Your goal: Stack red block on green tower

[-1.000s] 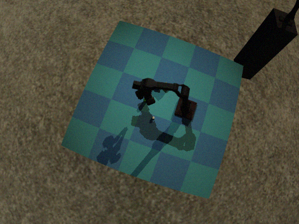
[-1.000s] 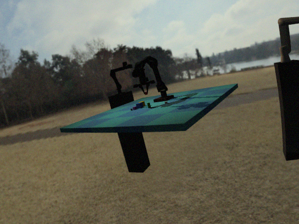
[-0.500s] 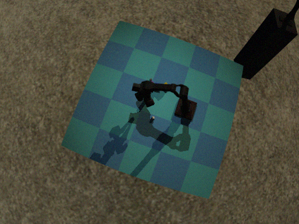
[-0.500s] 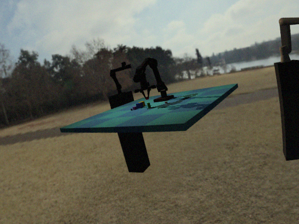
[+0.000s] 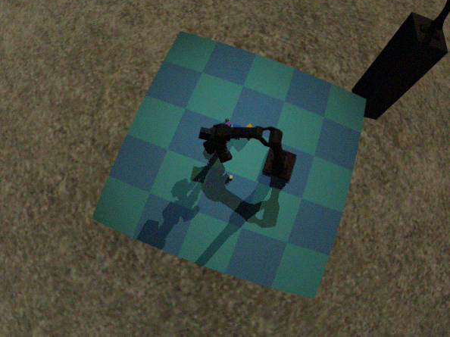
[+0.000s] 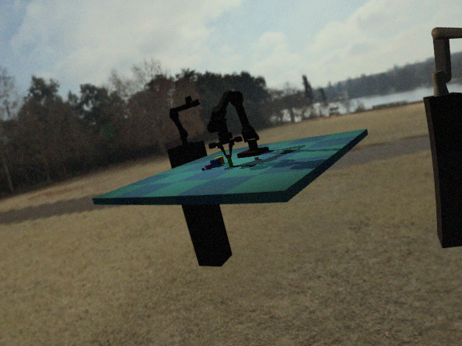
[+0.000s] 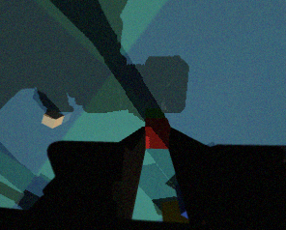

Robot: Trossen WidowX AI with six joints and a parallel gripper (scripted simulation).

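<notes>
The red block is right at my gripper tip. Also, from my gripper tip: purple block (3 cm behind, 16 cm to the right, 4 cm below); blue block (8 cm behind, 13 cm to the right, 3 cm below); yellow block (15 cm behind, 15 cm to the right, 3 cm below).
</notes>
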